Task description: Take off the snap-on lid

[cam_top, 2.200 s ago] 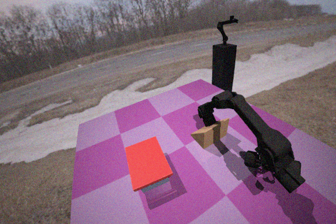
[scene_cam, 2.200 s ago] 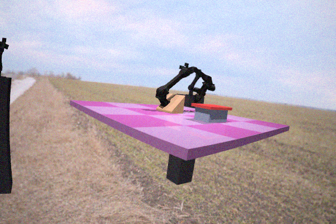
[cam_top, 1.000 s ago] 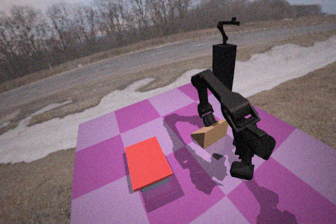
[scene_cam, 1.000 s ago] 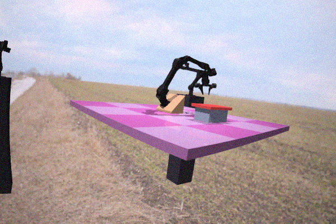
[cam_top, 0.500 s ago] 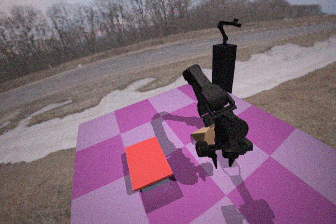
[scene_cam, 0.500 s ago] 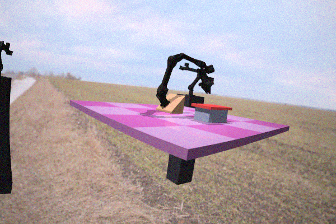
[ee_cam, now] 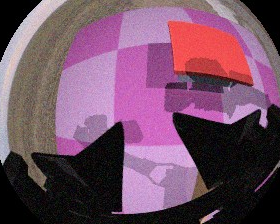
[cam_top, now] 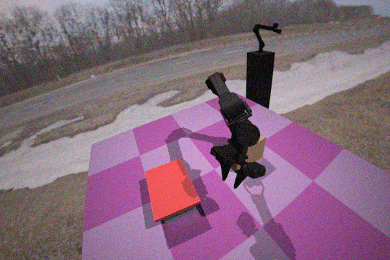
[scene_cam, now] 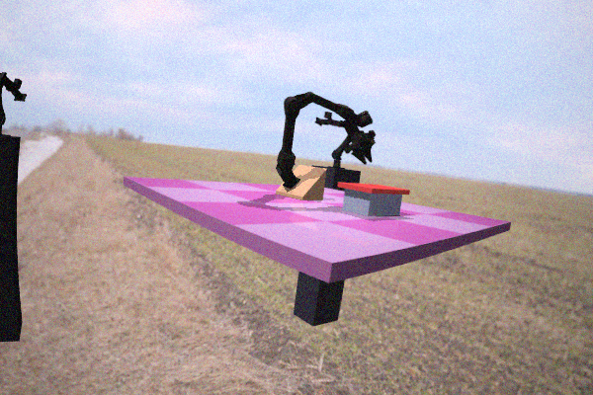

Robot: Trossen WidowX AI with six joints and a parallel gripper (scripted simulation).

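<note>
Now: the red lid 19 cm ahead of my gripper tip, 15 cm to the right of it and 9 cm below it. Also, from my gripper tip: grey storage box: 19 cm ahead, 15 cm to the right, 14 cm below.
</note>
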